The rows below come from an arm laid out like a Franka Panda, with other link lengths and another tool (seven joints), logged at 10 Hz.
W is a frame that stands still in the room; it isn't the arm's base.
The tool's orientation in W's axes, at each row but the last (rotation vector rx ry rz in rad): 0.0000, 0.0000, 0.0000; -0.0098, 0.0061, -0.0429; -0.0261, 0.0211, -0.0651; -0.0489, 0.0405, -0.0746
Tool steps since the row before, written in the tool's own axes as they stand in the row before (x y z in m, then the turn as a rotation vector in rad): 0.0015, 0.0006, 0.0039, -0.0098, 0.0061, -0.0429; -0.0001, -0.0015, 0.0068, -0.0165, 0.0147, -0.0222; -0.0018, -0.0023, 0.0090, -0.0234, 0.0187, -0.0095; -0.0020, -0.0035, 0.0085, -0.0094, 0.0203, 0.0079
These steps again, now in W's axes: 0.0015, 0.0006, 0.0039, -0.0098, 0.0061, -0.0429; -0.0001, -0.0014, 0.0068, -0.0160, 0.0152, -0.0222; -0.0017, -0.0019, 0.0091, -0.0223, 0.0199, -0.0095; -0.0019, -0.0029, 0.0087, -0.0075, 0.0213, 0.0072
